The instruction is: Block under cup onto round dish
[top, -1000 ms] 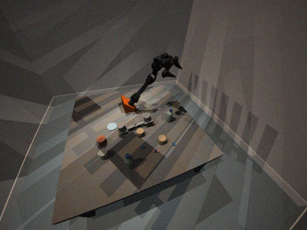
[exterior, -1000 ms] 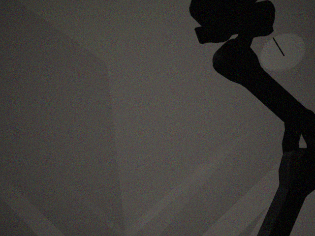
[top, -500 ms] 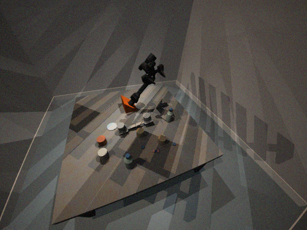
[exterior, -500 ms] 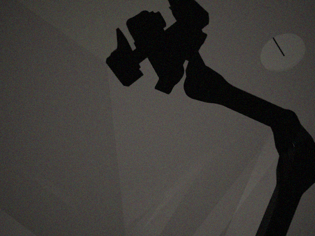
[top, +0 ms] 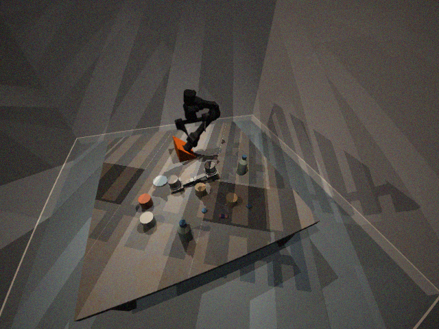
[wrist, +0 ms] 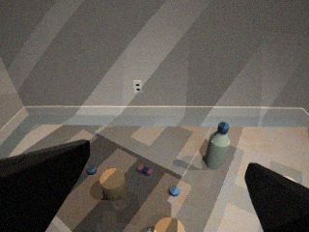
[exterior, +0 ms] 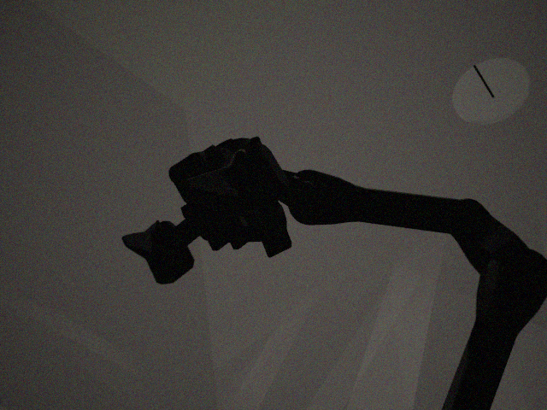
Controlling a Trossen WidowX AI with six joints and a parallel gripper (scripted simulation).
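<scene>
The grey block lies 380 mm below my gripper tip, 160 mm to the right of it and 30 mm behind it. Also, from my gripper tip: round dish 410 mm below, 240 mm to the right, 130 mm behind; cream cup 380 mm below, 350 mm to the right, 180 mm ahead; grey cup 310 mm below, 110 mm to the left, 30 mm behind.
</scene>
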